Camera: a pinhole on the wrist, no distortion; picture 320 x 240 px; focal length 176.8 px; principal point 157.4 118.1 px. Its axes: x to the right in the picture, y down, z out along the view. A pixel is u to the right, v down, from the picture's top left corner.
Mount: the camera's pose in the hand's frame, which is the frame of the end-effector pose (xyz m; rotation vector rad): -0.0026 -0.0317 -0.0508 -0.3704 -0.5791 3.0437
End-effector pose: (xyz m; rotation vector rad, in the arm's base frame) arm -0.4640 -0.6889 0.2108 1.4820 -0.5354 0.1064
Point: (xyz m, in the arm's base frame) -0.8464 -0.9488 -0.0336
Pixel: 253 85
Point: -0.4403 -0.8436 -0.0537
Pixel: 146 215
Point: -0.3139 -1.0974 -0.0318
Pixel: 57 170
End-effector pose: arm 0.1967 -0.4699 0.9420 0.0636 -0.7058 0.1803
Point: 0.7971 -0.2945 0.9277
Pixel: behind the camera
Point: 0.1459 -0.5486 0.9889
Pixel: 136 100
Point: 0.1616 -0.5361 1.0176
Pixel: 91 84
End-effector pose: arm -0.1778 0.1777 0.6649 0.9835 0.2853 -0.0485
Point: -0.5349 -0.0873 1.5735
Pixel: outside the picture
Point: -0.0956 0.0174 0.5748
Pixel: 12 179
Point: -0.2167 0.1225 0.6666
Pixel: 193 61
